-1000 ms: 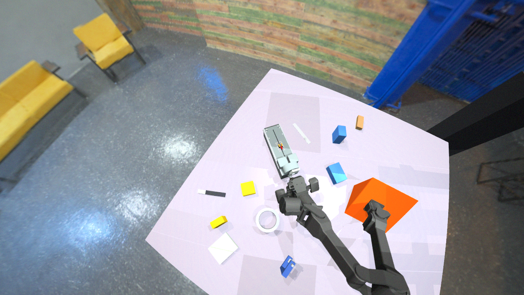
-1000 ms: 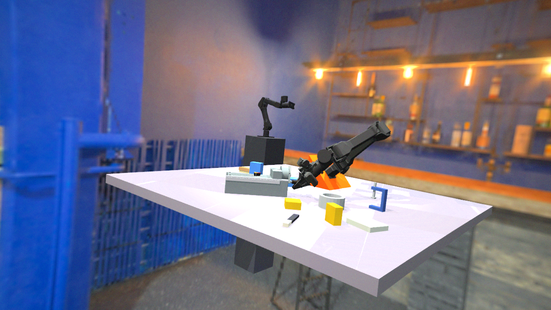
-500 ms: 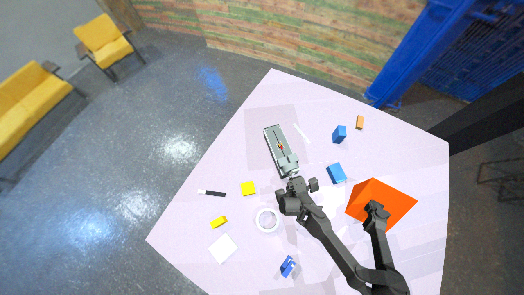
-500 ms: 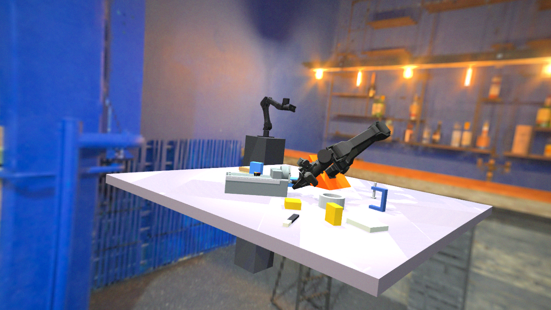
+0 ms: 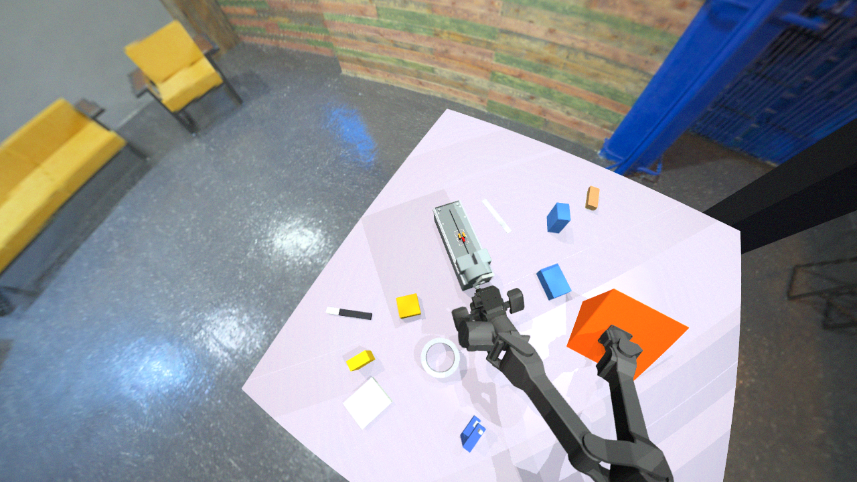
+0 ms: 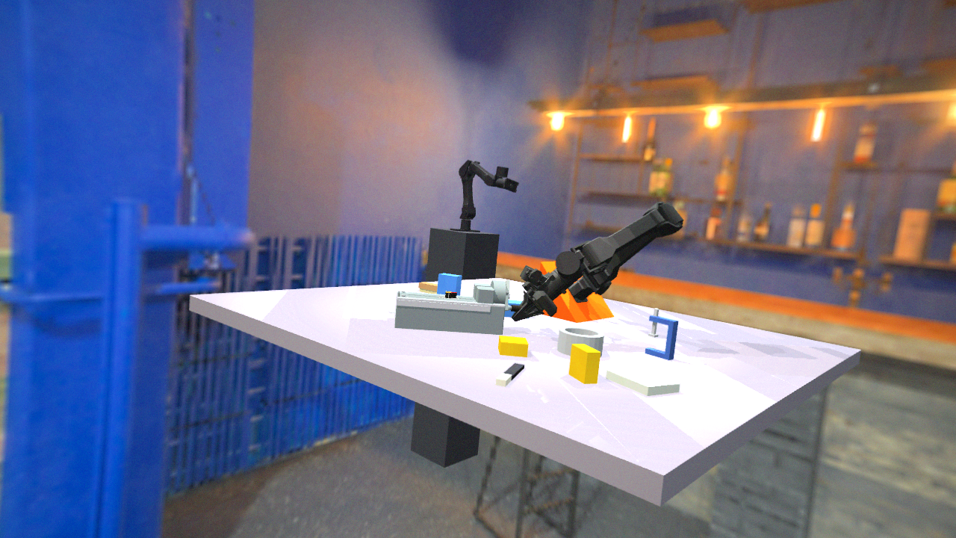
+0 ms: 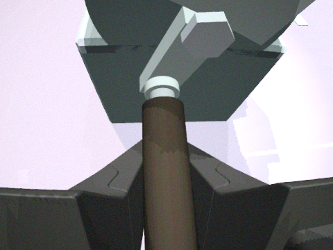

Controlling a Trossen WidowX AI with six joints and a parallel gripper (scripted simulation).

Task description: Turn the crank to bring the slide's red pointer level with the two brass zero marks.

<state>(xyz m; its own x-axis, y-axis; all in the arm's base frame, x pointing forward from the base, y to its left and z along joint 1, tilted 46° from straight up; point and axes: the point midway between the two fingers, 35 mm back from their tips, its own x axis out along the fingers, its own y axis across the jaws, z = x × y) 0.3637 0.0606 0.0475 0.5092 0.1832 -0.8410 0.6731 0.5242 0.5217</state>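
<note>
Right now my gripper tip is 1 cm past the brown crank handle, 1 cm to the right of it and 3 cm below it. From my gripper tip the other things lie so: metal strip (6 cm ahead, 28 cm to the right, 3 cm below); then blue clamp (15 cm behind, 32 cm to the left, 2 cm above); then red pointer (11 cm ahead, 11 cm to the right, 5 cm above).
</note>
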